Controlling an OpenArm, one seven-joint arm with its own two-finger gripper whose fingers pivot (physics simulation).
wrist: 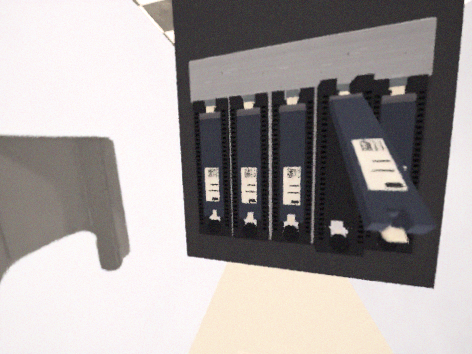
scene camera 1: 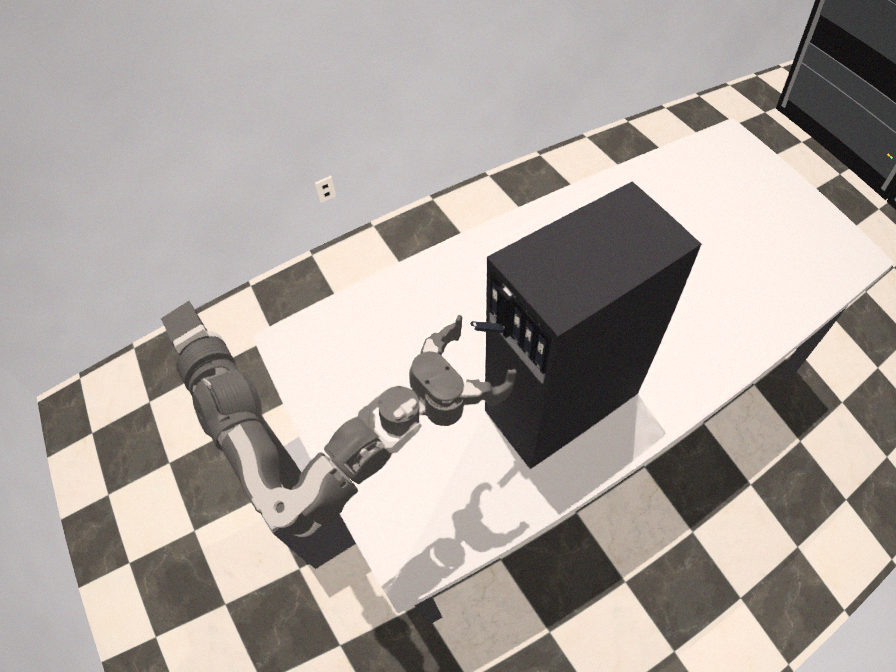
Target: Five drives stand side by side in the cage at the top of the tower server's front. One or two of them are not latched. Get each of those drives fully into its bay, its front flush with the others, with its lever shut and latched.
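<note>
The black tower server stands upright on the table. Its drive cage appears upside down in the wrist view. There, three drives at the left have levers lying flat and look flush. The fourth drive stands slightly proud. Its dark blue lever is swung out and slants across the fifth drive, whose label is hidden; its latch is unclear. My gripper is open and empty, in front of the cage, apart from it. One finger shows at the wrist view's left.
The white table extends around and behind the tower. A grey strip borders the cage. A dark rack cabinet stands beyond the table at the upper right. A wall outlet is at the back.
</note>
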